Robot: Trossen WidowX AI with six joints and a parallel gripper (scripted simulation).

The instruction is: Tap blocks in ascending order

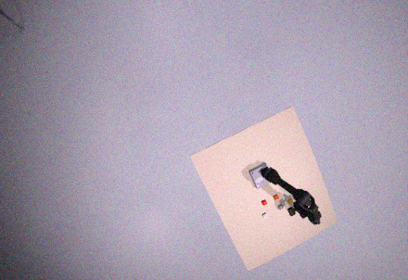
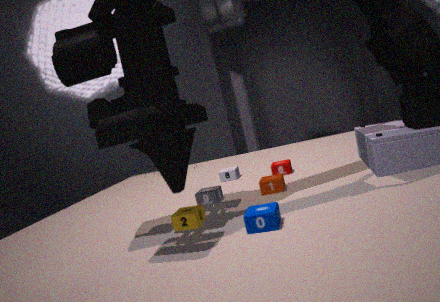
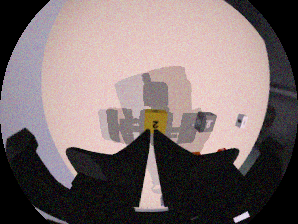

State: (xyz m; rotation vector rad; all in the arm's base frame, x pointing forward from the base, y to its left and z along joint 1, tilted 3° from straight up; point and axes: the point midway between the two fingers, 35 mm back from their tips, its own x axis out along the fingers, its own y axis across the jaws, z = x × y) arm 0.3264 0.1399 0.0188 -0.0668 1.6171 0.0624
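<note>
The yellow block marked 2 is 4 cm below my gripper tip and 1 cm to the right of it. Round my gripper tip: orange block marked 1: 11 cm to the right, 9 cm behind, 4 cm below; then blue block marked 0: 10 cm behind, 4 cm below, 2 cm to the left; then grey block: 10 cm to the right, 4 cm below, 1 cm ahead.
</note>
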